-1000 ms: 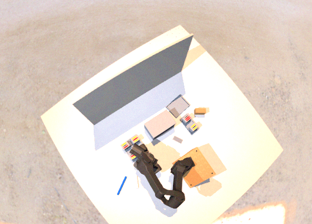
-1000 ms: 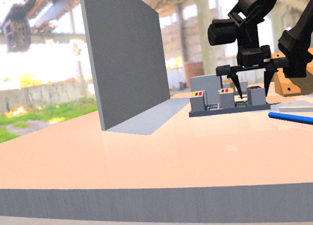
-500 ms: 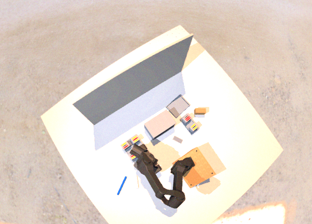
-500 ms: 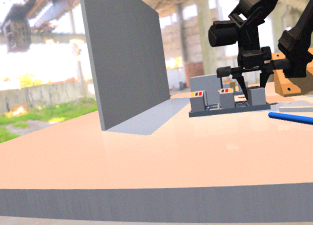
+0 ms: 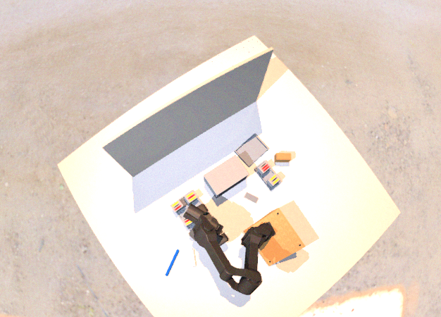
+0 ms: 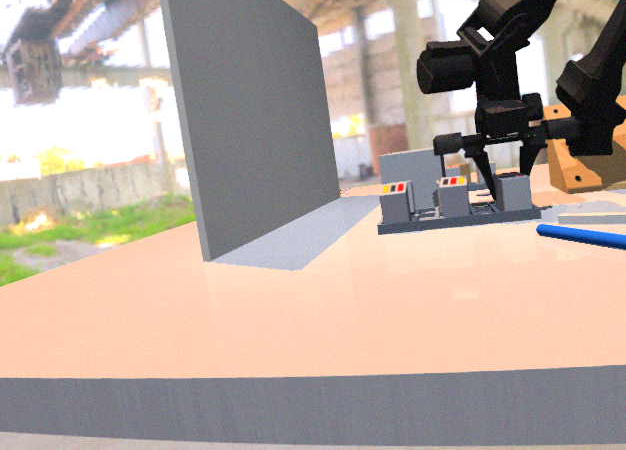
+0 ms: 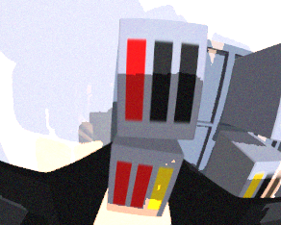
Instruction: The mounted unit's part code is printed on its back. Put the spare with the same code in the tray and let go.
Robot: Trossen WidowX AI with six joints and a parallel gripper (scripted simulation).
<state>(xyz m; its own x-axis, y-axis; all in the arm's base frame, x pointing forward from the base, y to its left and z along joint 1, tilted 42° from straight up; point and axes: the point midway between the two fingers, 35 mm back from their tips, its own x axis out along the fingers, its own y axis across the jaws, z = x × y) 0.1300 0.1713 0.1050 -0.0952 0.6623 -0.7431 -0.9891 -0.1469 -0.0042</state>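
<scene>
The tray is 220 mm ahead of my gripper tip, 330 mm to the right of it and 10 mm below it. Also, from my gripper tip: mounted unit (160 mm ahead, 150 mm to the right, 30 mm above); then blue pen (70 mm behind, 230 mm to the left, 10 mm below); then grey spare (20 mm above).
</scene>
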